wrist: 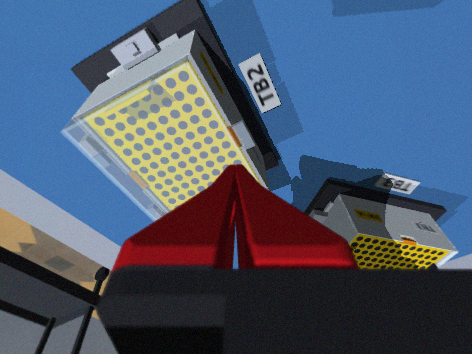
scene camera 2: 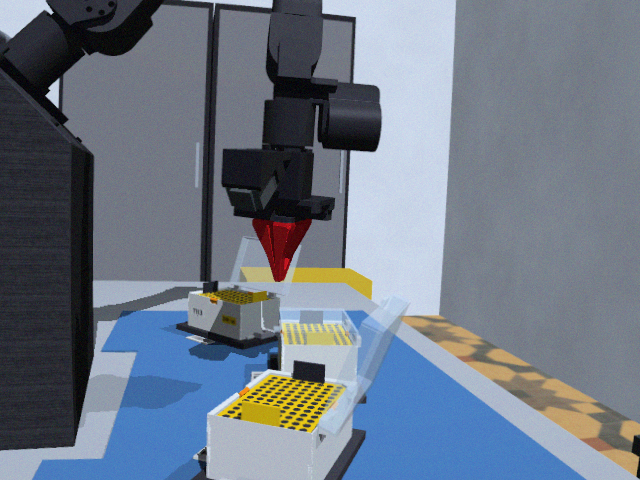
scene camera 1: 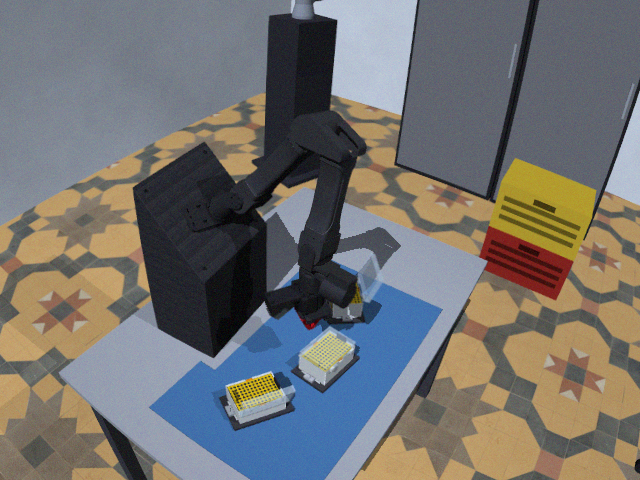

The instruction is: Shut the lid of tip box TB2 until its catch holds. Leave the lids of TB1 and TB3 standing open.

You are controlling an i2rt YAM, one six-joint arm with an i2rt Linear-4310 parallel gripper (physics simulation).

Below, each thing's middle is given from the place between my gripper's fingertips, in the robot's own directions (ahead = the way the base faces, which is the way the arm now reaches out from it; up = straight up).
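You'd find the TB2 label (wrist: 256, 75) 12 cm below my hand, and it's also 1 cm to the left of it and 2 cm behind it.
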